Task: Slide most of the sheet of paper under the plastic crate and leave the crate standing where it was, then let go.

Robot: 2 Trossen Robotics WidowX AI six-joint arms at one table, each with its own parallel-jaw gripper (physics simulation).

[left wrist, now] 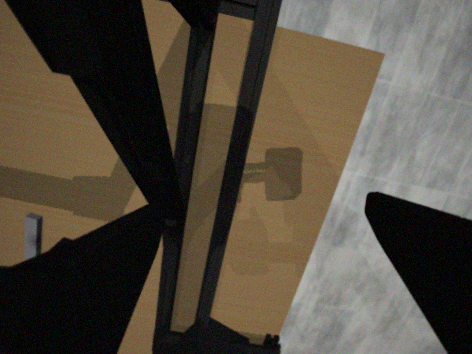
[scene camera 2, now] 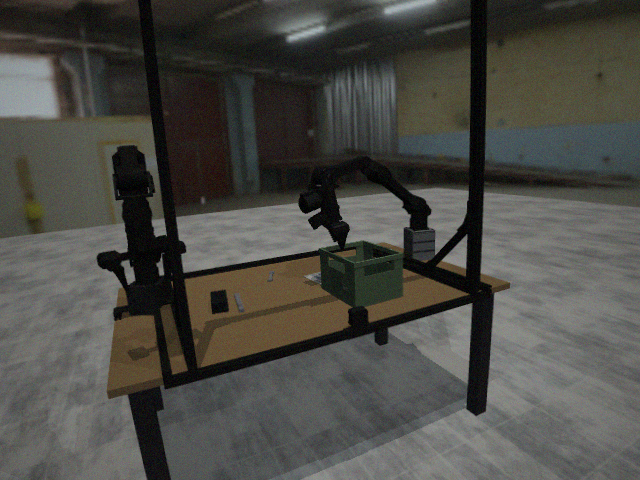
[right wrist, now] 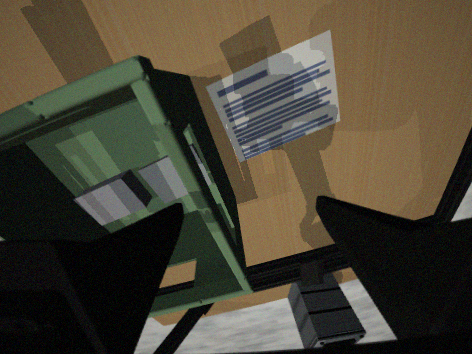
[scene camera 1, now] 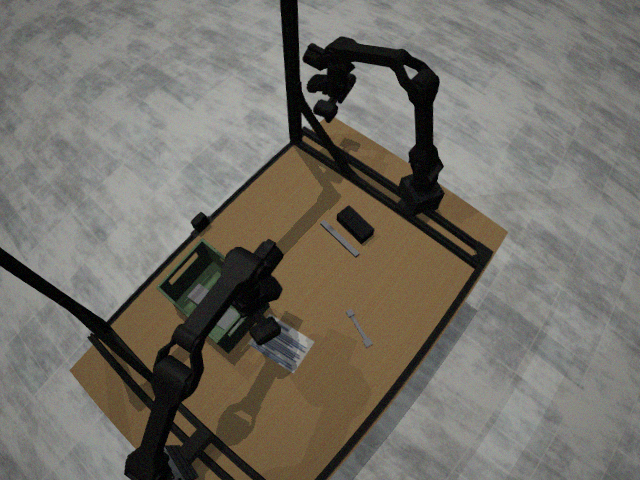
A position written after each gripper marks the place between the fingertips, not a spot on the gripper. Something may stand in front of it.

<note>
The left gripper [scene camera 2: 148, 288] is open and holds nothing. The right gripper [scene camera 1: 248, 322] is open and holds nothing. Also in view: a green plastic crate [scene camera 2: 361, 280]. The table carries a sheet of paper [scene camera 1: 288, 349].
The green plastic crate shows as well in the right wrist view [right wrist: 125, 116] and in scene camera 1 [scene camera 1: 206, 268]. The sheet of paper shows as well in the right wrist view [right wrist: 293, 93]. The left gripper is seen too in the left wrist view [left wrist: 263, 207] and in scene camera 1 [scene camera 1: 334, 112]. The left wrist view does not show the green plastic crate: it is out of frame. The left wrist view does not show the sheet of paper: it is out of frame.
</note>
